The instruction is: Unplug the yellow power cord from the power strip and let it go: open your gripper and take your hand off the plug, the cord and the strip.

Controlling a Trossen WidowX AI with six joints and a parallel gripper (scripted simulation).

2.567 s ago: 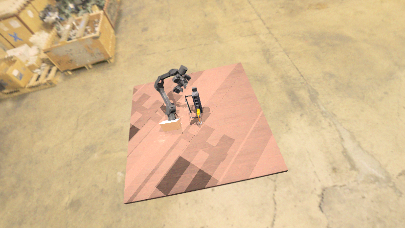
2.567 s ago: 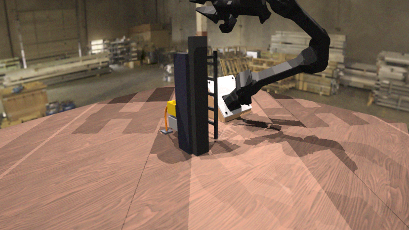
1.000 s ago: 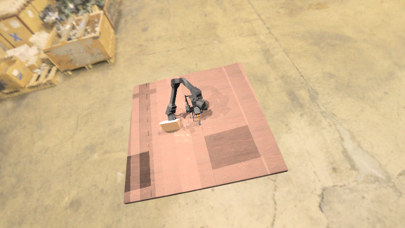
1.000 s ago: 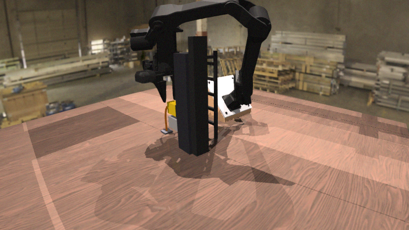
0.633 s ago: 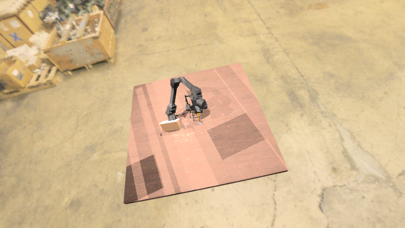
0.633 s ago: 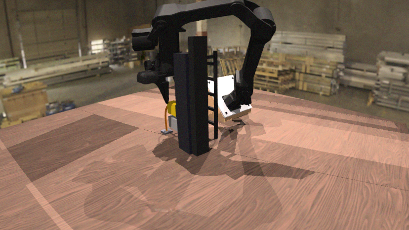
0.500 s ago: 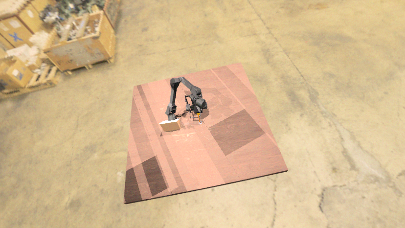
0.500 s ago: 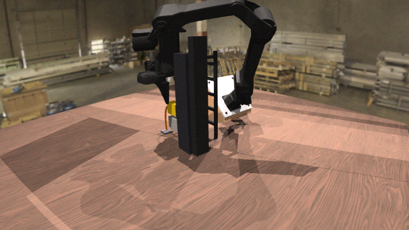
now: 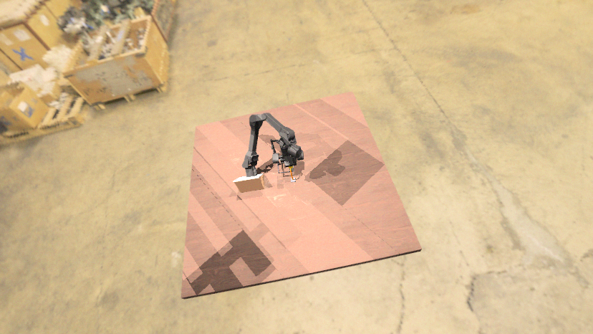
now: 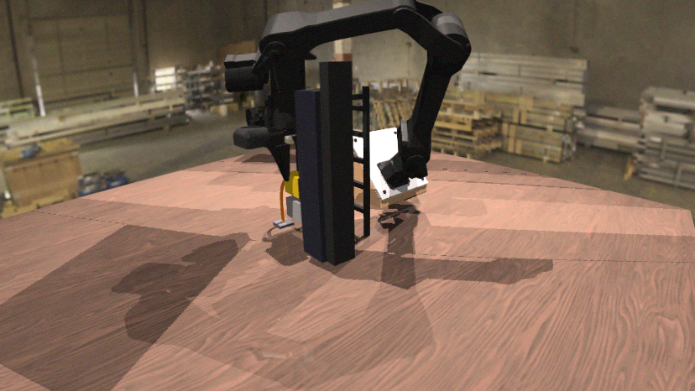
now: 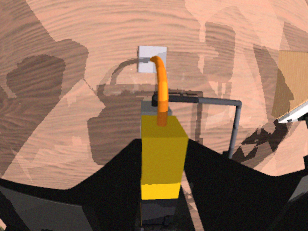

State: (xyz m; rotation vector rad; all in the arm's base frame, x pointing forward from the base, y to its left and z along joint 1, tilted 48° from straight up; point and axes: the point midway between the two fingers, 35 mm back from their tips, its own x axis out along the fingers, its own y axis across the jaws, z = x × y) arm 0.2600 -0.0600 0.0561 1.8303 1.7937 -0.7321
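My gripper tip is now 3 cm to the right of the yellow plug.
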